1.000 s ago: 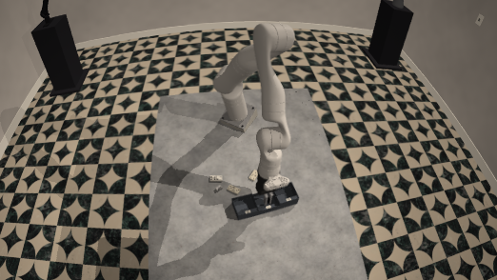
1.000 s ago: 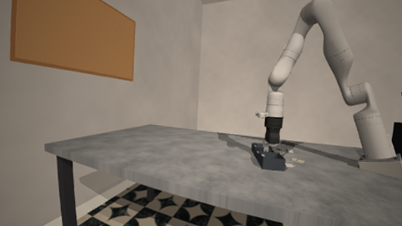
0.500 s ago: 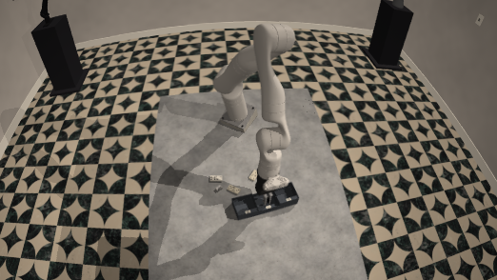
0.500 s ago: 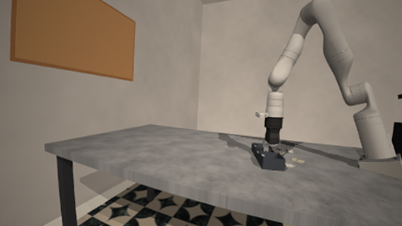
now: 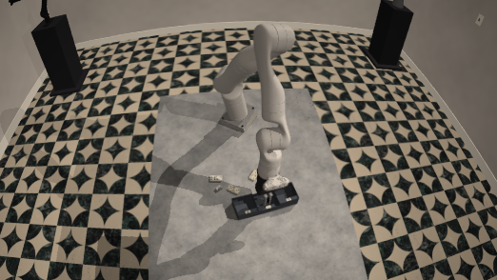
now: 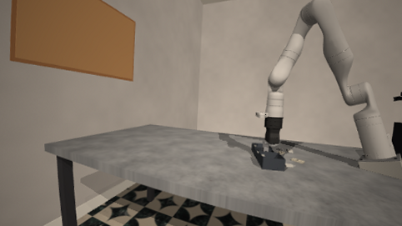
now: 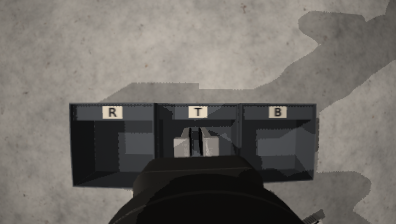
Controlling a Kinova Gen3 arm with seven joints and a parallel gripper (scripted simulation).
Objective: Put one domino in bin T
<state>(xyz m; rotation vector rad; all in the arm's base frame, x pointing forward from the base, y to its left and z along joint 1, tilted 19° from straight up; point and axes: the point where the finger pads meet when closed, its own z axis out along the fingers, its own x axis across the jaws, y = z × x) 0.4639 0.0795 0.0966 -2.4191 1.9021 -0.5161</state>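
My gripper is now 1 cm above the three-compartment bin. The rest, counted from my hand: domino 8 cm behind, 12 cm to the right, 3 cm below.
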